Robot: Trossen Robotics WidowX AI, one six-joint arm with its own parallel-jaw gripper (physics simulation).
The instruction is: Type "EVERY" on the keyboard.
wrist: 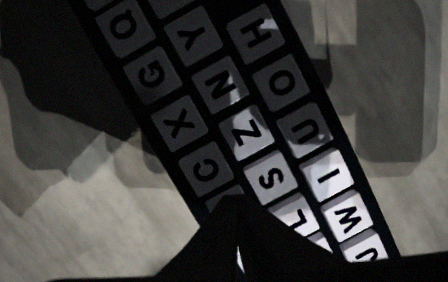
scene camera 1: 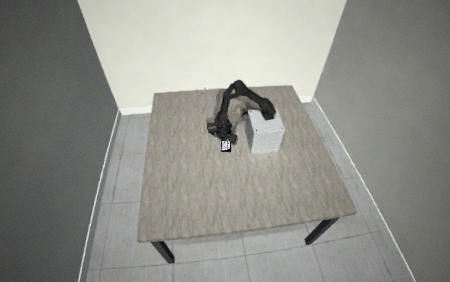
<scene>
In view: my gripper (wrist: 234, 205) and a black keyboard (wrist: 114, 65).
</scene>
